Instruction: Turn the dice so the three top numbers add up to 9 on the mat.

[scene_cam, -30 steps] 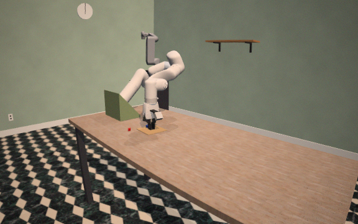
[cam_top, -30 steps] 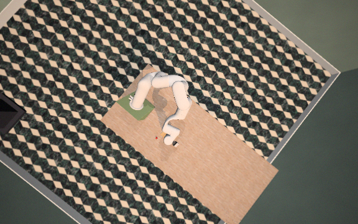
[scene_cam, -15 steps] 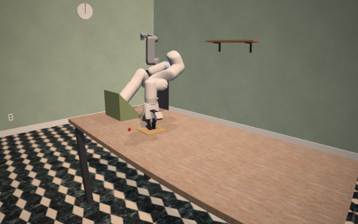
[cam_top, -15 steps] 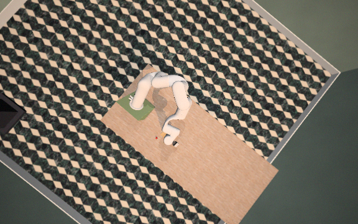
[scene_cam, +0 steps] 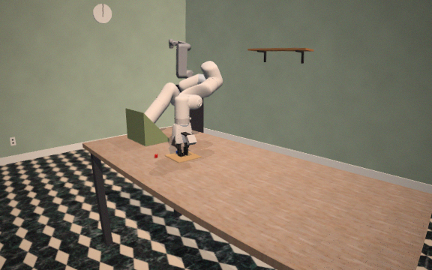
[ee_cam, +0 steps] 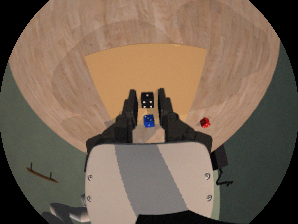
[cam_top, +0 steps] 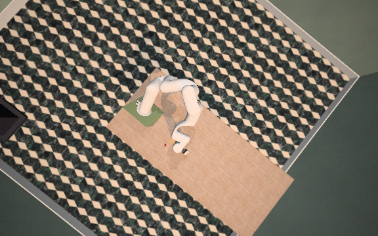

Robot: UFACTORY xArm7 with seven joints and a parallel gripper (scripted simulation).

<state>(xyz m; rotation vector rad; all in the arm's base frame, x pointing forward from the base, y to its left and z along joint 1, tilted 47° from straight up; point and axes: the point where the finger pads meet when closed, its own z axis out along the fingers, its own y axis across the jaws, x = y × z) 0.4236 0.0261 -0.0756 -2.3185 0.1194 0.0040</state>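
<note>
My gripper is now 10 mm above the black die. From my hand the other things lie so: blue die: 50 mm behind, 10 mm below; then tan mat: 20 mm below; then red die: 110 mm to the right, 80 mm behind, 20 mm below.
</note>
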